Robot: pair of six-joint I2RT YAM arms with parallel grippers.
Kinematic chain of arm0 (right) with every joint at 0, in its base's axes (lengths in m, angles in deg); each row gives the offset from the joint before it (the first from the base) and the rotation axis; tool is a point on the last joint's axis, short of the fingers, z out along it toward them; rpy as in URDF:
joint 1: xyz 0 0 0.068 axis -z
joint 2: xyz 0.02 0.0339 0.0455 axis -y
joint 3: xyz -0.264 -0.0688 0 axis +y
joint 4: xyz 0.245 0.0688 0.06 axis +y
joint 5: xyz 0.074 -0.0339 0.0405 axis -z
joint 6: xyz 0.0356 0 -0.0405 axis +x
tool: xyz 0 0 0 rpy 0 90 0
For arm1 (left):
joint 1: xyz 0 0 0.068 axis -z
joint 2: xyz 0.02 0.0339 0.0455 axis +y
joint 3: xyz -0.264 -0.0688 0 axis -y
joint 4: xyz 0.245 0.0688 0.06 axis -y
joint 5: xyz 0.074 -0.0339 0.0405 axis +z
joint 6: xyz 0.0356 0 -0.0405 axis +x
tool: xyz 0 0 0 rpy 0 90 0
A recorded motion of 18 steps. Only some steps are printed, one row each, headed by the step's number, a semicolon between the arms.
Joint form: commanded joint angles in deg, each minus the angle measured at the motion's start. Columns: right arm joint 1, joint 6, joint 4, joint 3, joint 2, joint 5; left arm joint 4, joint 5, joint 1, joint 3, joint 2, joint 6.
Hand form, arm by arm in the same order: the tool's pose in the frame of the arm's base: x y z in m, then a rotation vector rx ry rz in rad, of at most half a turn. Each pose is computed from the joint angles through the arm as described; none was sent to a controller.
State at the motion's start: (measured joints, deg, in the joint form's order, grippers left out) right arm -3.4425 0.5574 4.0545 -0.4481 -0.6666 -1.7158; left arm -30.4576 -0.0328 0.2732 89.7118 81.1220 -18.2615
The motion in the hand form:
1: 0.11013 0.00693 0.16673 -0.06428 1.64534 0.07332; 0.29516 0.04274 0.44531 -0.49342 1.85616 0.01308
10: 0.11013 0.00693 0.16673 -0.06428 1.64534 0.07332; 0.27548 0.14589 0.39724 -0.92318 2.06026 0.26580
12: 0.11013 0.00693 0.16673 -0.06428 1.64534 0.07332; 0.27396 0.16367 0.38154 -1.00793 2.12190 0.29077
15: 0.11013 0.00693 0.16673 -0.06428 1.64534 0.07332; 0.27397 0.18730 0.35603 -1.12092 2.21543 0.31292
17: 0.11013 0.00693 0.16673 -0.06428 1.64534 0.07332; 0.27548 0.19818 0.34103 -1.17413 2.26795 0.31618
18: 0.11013 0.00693 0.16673 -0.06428 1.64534 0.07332; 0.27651 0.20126 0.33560 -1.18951 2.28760 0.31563
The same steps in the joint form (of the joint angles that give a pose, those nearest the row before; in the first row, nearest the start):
1: 0.50 -0.20 0.20 0.13 0.29 -0.33; -2.01 7.65 -7.61 1.38 -2.27 1.14
10: 0.50 -0.20 0.20 0.13 0.29 -0.33; -15.87 8.92 -27.17 1.27 2.67 1.11
12: 0.50 -0.20 0.20 0.13 0.29 -0.33; -18.67 8.92 -30.14 1.27 4.94 1.07
15: 0.50 -0.20 0.20 0.13 0.29 -0.33; -22.12 8.92 -33.68 1.27 8.90 1.09
17: 0.50 -0.20 0.20 0.13 0.29 -0.33; -23.67 8.87 -35.08 1.27 11.30 1.07
18: 0.50 -0.20 0.20 0.13 0.29 -0.33; -24.17 8.85 -35.41 1.27 12.18 1.07

